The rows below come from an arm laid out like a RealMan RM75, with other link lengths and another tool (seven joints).
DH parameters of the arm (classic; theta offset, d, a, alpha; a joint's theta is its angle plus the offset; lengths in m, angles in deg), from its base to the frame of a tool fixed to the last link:
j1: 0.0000 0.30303 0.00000 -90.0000
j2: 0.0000 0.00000 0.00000 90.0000
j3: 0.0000 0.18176 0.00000 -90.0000
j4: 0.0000 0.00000 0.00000 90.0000
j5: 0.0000 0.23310 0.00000 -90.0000
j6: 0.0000 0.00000 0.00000 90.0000
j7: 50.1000 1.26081 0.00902 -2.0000
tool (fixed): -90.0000 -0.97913 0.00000 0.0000
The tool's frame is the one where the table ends.
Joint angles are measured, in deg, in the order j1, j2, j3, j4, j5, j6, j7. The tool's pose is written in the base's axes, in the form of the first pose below.
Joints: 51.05, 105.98, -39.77, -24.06, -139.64, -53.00, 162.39
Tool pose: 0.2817 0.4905 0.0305 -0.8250 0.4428 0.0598 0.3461
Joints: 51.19, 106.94, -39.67, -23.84, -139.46, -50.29, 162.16
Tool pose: 0.2822 0.4970 0.0278 -0.8202 0.4407 0.0640 0.3592
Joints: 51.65, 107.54, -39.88, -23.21, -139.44, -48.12, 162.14
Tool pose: 0.2820 0.5015 0.0245 -0.8176 0.4385 0.0646 0.3676
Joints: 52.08, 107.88, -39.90, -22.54, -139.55, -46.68, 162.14
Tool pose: 0.2818 0.5040 0.0217 -0.8159 0.4376 0.0645 0.3722
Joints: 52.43, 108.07, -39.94, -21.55, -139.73, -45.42, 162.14
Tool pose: 0.2836 0.5044 0.0180 -0.8144 0.4388 0.0622 0.3748
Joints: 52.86, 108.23, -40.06, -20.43, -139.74, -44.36, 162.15
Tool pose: 0.2843 0.5040 0.0132 -0.8135 0.4404 0.0605 0.3749
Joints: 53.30, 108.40, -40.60, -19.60, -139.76, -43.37, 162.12
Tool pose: 0.2846 0.5041 0.0092 -0.8146 0.4383 0.0566 0.3756
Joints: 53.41, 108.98, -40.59, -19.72, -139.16, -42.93, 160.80
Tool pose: 0.2809 0.5054 0.0056 -0.8190 0.4300 0.0588 0.3752
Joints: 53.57, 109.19, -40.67, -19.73, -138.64, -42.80, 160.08
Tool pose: 0.2778 0.5065 0.0040 -0.8217 0.4253 0.0609 0.3744
